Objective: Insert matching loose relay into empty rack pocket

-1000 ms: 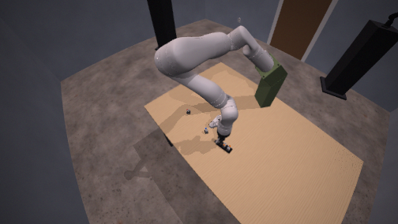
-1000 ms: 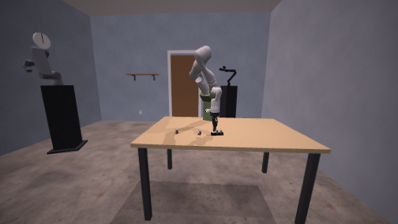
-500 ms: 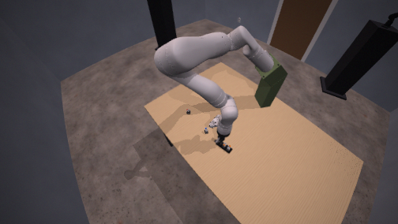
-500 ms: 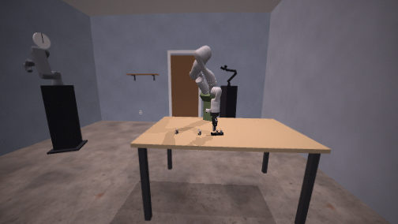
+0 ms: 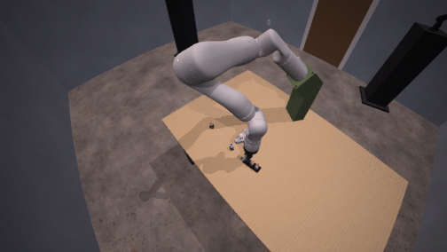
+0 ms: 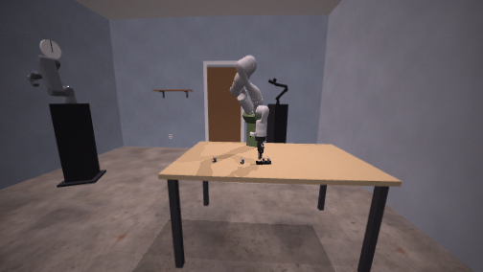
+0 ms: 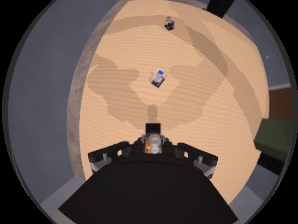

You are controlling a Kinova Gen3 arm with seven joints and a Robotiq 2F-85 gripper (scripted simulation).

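The rack lies 6 cm below my hand, 3 cm to the left of it and 1 cm ahead of it.
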